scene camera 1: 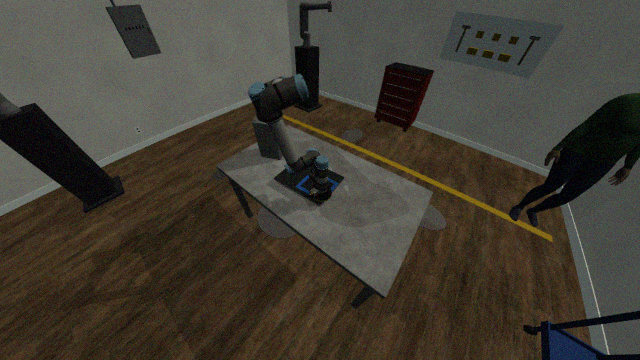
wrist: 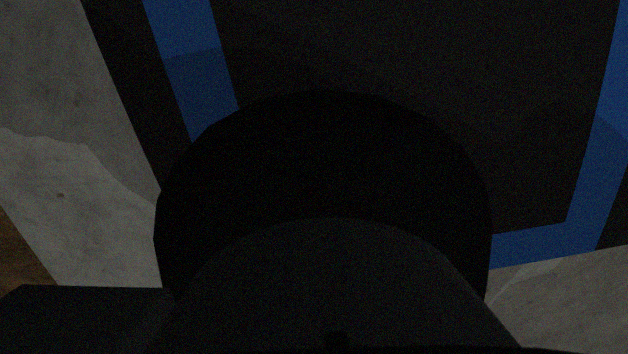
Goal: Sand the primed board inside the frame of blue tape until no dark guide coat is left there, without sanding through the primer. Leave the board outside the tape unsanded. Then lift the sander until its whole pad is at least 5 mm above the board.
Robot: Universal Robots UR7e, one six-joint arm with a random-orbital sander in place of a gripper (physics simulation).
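Places are measured from the arm's base along level axes (x right, y ahead, z up), in centimetres.
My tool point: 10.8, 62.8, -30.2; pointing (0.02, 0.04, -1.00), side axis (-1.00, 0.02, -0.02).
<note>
Behind a point stands the place of what it marks, as x, y, z.
The dark board (scene camera 1: pixel 285 177) @(16.3, 34.1, -30.4) (wrist: pixel 400 45) @(7.4, 55.0, -30.5) lies on the table. A frame of blue tape (scene camera 1: pixel 301 185) (wrist: pixel 187 30) @(15.3, 53.8, -30.4) is on it. The surface inside the tape looks dark in the wrist view; guide coat and primer are hard to tell apart in the dim light. My sander (scene camera 1: pixel 322 193) (wrist: pixel 325 165) is at the board's near end, its round black pad low over or on the board; contact cannot be seen. In the wrist view it hides part of the near tape strip and the near left tape corner. The sander has no fingers to judge as open or shut.
The grey table (scene camera 1: pixel 370 250) @(19.9, 106.2, -34.8) bears the arm and board. A grey box (scene camera 1: pixel 267 140) @(7.1, 4.9, -17.1) stands near the arm's base. A person (scene camera 1: pixel 600 130) stands at the right, near the yellow floor line (scene camera 1: pixel 450 193). A red drawer cabinet (scene camera 1: pixel 403 95) stands at the back wall.
</note>
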